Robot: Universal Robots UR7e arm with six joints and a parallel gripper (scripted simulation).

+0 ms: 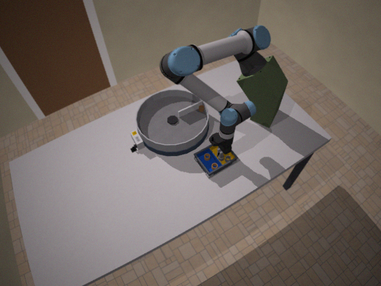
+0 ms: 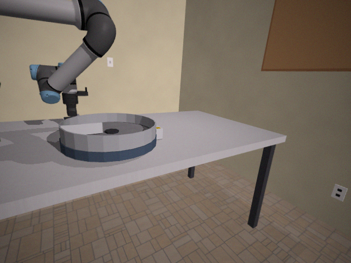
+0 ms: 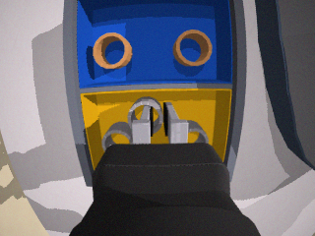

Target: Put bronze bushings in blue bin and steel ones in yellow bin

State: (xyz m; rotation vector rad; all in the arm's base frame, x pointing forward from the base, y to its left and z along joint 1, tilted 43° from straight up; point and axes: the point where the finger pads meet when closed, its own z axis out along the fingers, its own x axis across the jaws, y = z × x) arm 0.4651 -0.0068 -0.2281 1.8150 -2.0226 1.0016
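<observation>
Now: hand 30 mm short of the blue bin. The rest, counted from my hand: grey turntable (350 mm to the right, 40 mm ahead, 20 mm above).
</observation>
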